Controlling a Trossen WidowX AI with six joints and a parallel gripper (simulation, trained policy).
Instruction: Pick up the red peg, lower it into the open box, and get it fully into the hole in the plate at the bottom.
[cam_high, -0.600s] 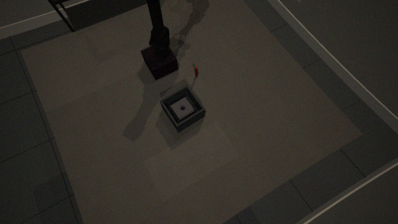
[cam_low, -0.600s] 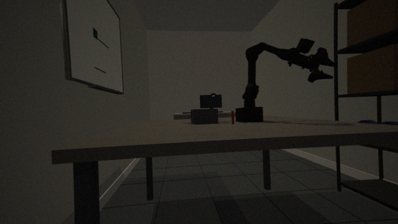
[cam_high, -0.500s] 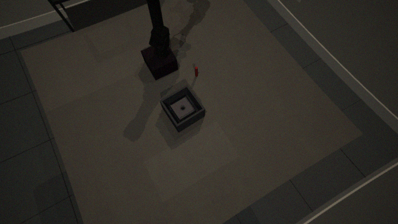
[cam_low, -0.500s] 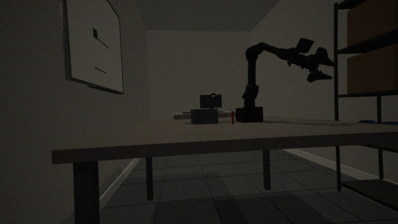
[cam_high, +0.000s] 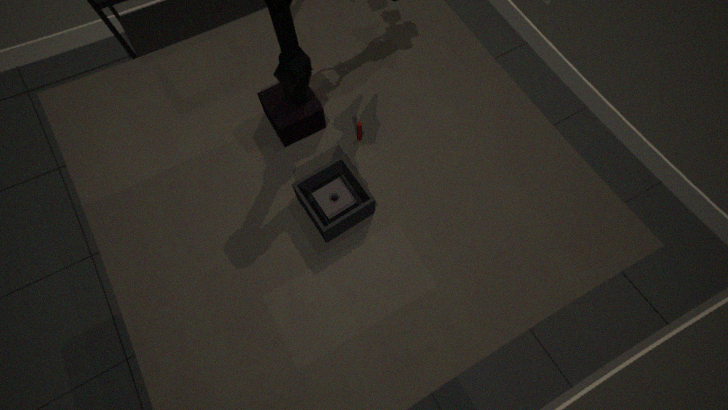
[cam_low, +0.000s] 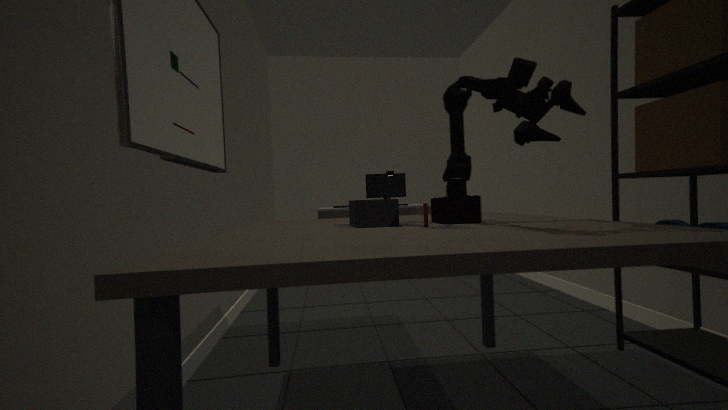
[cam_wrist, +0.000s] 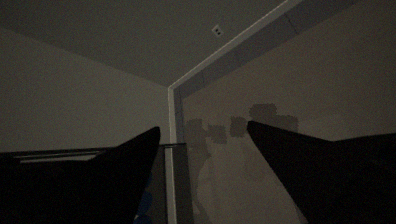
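Right now my gripper tip is 350 mm to the left of the red peg, 240 mm short of it and 230 mm above it. Also, from my gripper tip: pale plate: 540 mm to the right, 370 mm ahead, 220 mm below; then dark box: 540 mm to the right, 370 mm ahead, 240 mm below.
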